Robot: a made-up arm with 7 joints. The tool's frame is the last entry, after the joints. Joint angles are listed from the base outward. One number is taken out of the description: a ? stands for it. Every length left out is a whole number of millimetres.
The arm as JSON. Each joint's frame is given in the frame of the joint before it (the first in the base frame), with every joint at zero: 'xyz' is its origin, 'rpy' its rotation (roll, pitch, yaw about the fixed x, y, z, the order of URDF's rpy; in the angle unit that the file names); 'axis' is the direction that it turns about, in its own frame. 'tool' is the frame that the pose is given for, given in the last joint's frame.
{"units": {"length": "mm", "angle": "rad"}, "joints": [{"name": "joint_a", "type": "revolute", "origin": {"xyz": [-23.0, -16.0, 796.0], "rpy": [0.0, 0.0, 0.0]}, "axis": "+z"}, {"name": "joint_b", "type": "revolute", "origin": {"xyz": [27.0, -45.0, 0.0], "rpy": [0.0, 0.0, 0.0]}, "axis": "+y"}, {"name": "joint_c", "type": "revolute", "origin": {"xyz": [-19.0, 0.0, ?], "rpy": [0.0, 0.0, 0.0]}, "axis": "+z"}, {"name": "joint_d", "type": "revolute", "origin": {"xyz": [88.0, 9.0, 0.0], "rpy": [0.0, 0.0, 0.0]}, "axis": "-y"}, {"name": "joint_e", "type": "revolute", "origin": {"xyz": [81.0, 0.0, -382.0], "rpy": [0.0, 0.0, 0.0]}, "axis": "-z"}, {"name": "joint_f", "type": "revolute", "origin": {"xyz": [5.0, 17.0, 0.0], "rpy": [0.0, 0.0, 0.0]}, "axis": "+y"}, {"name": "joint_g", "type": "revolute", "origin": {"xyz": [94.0, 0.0, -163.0], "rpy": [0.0, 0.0, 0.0]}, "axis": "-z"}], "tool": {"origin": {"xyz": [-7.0, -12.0, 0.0], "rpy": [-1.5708, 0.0, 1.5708]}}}
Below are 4 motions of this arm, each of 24 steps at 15 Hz.
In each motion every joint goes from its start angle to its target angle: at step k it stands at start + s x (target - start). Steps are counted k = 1, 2, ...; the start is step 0. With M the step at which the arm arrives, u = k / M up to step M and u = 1 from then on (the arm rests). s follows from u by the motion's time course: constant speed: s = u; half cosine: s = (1 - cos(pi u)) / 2; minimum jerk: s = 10 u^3 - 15 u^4 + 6 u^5.
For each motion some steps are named. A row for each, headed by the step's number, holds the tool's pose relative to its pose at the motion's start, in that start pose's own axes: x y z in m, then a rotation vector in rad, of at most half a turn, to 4 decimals.
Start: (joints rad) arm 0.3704 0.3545 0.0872 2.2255 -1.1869 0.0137 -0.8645
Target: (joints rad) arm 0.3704 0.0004 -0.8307 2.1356 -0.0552 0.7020 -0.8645
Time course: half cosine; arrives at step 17
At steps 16, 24:
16: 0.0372 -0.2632 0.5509 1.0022 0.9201 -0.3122
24: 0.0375 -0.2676 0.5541 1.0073 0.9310 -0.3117

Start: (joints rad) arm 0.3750 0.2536 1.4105 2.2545 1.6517 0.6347 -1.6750
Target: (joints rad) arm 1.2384 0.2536 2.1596 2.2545 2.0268 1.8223 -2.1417
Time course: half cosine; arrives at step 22
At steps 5, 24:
5: 0.0988 0.0621 0.0059 -0.1140 0.0970 -0.2804
24: 0.5174 -0.1011 -0.3143 -1.8207 0.9524 -1.4290

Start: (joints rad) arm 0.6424 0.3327 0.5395 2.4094 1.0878 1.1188 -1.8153
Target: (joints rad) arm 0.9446 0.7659 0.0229 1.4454 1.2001 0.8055 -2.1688
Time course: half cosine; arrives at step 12
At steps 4, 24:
4: 0.0622 0.0494 0.2109 0.1398 0.2146 -0.0693
24: 0.5386 -0.0215 0.6352 0.6810 0.7764 -0.4193

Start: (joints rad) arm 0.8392 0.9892 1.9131 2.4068 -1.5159 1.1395 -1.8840
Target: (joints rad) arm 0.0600 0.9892 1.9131 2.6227 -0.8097 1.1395 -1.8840
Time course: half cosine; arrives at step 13
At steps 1, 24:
1: 0.0043 -0.0017 0.0073 0.0015 0.0125 -0.0016
24: 0.3258 -0.3254 0.3544 0.2295 0.7859 0.1949

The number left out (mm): 276.0
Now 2 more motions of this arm.
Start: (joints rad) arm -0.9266 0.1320 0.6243 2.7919 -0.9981 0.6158 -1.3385
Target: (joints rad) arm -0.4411 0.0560 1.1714 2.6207 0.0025 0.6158 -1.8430
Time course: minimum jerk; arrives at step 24
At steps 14, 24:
14: -0.1116 -0.1309 -0.1357 -0.9731 0.5220 0.0615
24: -0.1821 -0.2361 -0.1503 -1.4912 0.7859 0.1589

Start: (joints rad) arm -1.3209 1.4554 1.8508 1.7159 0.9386 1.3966 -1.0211
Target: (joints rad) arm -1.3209 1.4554 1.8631 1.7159 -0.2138 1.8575 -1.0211
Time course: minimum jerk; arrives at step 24
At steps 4, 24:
4: -0.0005 0.0019 0.0062 0.0430 -0.0070 0.0068
24: -0.0291 -0.0679 0.1737 1.2040 0.0531 0.2532

